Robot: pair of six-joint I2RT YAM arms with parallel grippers.
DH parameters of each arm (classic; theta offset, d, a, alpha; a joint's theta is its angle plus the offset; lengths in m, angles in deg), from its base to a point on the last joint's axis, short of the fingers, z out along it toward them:
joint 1: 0 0.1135 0.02 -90
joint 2: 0 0 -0.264 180
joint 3: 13.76 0 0.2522 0
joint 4: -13.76 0 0.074 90
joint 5: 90 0 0 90
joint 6: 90 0.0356 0 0
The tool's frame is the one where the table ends.
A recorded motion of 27 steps. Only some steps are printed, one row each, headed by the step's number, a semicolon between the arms.
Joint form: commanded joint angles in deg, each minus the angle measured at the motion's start. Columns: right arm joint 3, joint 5, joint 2, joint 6, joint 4, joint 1; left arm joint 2, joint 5, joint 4, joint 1, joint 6, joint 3.
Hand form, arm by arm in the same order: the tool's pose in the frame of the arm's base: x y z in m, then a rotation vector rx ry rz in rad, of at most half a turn. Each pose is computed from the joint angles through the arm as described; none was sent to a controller.
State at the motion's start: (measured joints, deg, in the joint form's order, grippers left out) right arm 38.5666 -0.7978 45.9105 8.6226 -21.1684 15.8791; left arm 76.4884 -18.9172 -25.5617 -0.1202 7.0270 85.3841
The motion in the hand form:
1: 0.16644 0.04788 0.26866 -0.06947 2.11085 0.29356; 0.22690 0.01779 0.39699 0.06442 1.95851 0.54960
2: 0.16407 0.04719 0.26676 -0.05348 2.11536 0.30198; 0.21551 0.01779 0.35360 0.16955 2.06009 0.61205
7: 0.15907 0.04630 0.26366 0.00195 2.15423 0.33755; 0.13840 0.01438 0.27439 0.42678 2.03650 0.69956
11: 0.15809 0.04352 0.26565 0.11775 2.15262 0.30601; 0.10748 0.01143 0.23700 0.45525 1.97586 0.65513
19: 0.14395 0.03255 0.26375 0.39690 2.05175 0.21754; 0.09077 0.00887 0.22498 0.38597 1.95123 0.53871
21: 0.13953 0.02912 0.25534 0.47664 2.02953 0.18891; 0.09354 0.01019 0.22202 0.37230 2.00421 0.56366
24: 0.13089 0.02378 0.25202 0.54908 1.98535 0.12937; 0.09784 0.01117 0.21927 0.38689 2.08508 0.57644
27: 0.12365 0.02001 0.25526 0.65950 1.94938 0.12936; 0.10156 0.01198 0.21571 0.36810 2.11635 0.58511
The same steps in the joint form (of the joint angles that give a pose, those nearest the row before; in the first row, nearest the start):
1: -2.35 0.97 -2.57 3.59 -1.94 0.21; -15.51 0.03 -3.18 1.70 11.32 -16.87
2: -2.88 0.97 -3.28 4.46 -2.29 0.20; -19.32 -0.50 -3.01 1.70 15.95 -26.57
7: -3.06 0.53 -4.16 7.80 -4.93 0.29; -43.64 2.39 -1.95 1.88 28.73 -51.25
11: -2.54 4.39 -4.43 11.85 -6.07 0.29; -57.92 5.73 -3.18 1.88 29.37 -61.47
19: -4.89 15.54 -9.86 21.06 -6.87 0.38; -66.03 9.08 -7.22 1.88 23.74 -64.20
21: -7.00 18.63 -11.63 23.79 -6.87 0.29; -64.02 7.06 -8.09 1.88 23.38 -64.03
24: -8.33 23.29 -14.70 25.48 -8.27 0.29; -60.42 5.91 -9.95 1.97 23.47 -63.15
27: -7.55 26.10 -16.46 30.46 -11.42 0.29; -58.65 4.77 -9.42 1.97 22.60 -63.50

